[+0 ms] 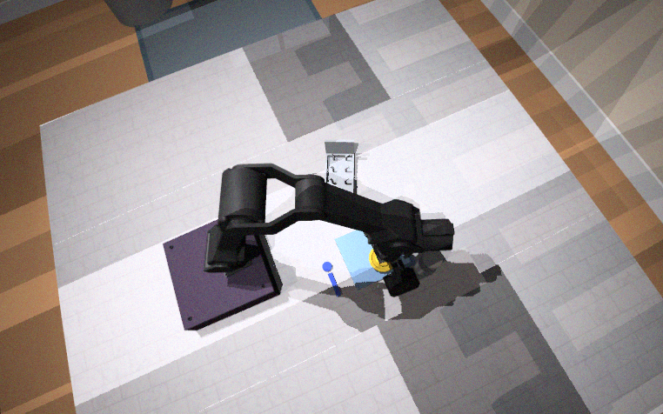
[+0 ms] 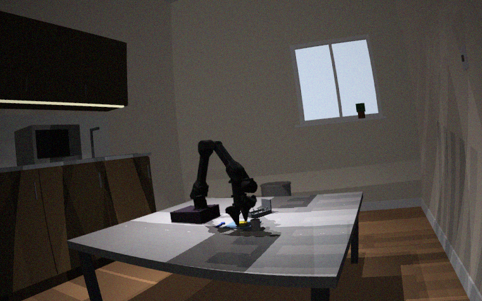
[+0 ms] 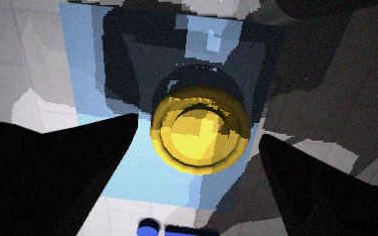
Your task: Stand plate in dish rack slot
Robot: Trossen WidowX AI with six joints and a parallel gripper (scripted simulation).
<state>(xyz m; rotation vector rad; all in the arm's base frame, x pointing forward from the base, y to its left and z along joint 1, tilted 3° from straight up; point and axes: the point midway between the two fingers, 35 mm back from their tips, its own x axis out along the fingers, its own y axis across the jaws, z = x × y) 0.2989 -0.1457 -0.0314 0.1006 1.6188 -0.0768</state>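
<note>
My gripper tip is right at the yellow plate. The rest, counted from my gripper tip: light blue mat 10 mm behind, 20 mm to the left, 10 mm below; white cup 90 mm ahead, 60 mm to the right, 10 mm above; blue spoon 130 mm behind, 20 mm to the left, 10 mm below.
</note>
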